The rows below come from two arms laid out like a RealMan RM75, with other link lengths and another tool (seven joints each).
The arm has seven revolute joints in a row. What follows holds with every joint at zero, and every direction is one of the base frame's.
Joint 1 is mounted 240.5 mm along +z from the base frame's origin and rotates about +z.
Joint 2 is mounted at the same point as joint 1 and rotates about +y.
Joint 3 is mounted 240.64 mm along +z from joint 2 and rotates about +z.
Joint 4 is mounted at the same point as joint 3 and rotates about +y.
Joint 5 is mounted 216.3 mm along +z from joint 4 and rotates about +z.
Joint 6 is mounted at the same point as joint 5 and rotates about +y.
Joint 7 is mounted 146.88 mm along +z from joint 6 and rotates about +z.
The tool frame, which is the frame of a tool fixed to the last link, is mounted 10 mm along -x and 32 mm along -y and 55 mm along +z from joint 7; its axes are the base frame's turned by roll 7, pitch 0 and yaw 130.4 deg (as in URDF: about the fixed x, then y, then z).
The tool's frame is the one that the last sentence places.
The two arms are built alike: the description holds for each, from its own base.
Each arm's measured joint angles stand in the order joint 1, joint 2, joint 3, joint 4, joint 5, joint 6, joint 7.
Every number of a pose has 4 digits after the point. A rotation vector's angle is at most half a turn.
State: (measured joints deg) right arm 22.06 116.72 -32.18 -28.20 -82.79 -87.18 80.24; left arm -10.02 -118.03 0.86 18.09 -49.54 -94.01 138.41
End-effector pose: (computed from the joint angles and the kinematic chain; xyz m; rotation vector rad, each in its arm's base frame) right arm 0.2880 0.3862 0.0642 0.0984 -2.2550 -1.1129; left arm -0.3830 0.2356 -0.0317 -1.4450 1.7091 0.3345
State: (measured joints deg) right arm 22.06 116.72 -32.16 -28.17 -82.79 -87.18 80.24; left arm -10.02 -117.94 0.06 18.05 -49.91 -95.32 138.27
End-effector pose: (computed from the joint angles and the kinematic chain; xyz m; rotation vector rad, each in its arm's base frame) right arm 0.2881 0.3862 0.0641 0.0977 -2.2547 -1.1131; left arm -0.3797 0.2365 -0.0275 -1.4237 1.6918 0.3299
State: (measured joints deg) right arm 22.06 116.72 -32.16 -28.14 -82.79 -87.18 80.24; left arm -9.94 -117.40 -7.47 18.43 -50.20 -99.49 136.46
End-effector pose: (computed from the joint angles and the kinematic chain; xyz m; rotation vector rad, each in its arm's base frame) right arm 0.2881 0.3862 0.0640 0.0971 -2.2546 -1.1128; left arm -0.3789 0.2406 -0.0002 -1.3568 1.5733 0.3770
